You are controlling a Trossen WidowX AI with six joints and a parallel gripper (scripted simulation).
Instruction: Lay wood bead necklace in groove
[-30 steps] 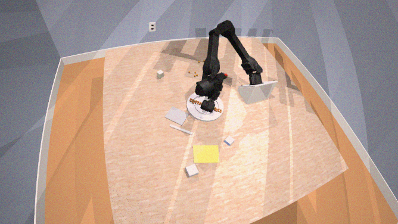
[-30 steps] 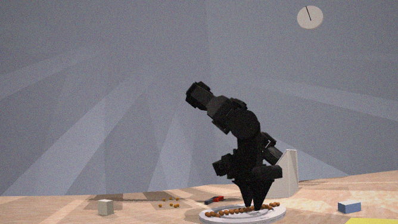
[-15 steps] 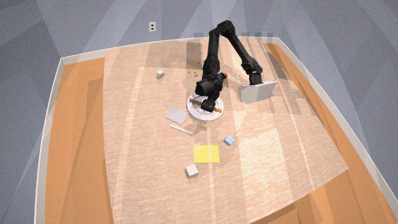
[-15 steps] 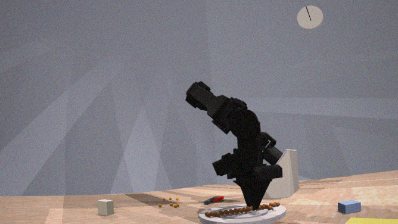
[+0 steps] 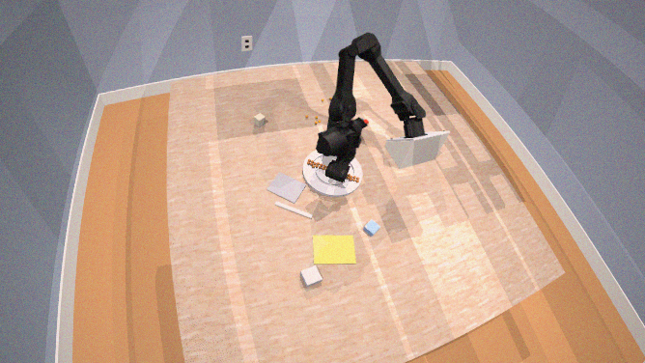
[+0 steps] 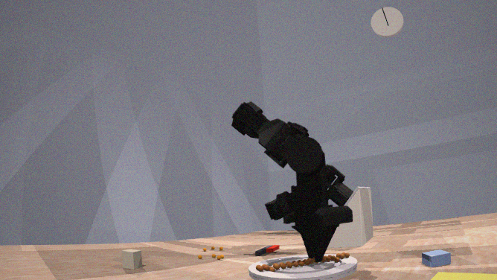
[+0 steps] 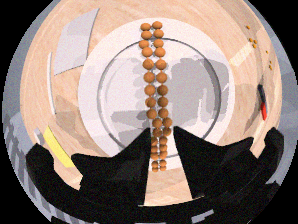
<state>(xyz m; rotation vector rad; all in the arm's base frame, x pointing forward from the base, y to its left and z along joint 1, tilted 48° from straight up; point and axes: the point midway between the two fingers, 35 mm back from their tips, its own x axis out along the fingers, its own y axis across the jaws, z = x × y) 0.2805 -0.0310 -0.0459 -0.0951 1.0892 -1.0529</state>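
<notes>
Right now the grey sheet is 18 cm ahead of my gripper tip and 1 cm below it. Also, from my gripper tip: blue block: 2 cm behind, 22 cm to the left, 1 cm below; then stick: 18 cm ahead, 9 cm to the left, 1 cm below; then red-tipped tool: 16 cm behind, 21 cm to the right, 1 cm below.
</notes>
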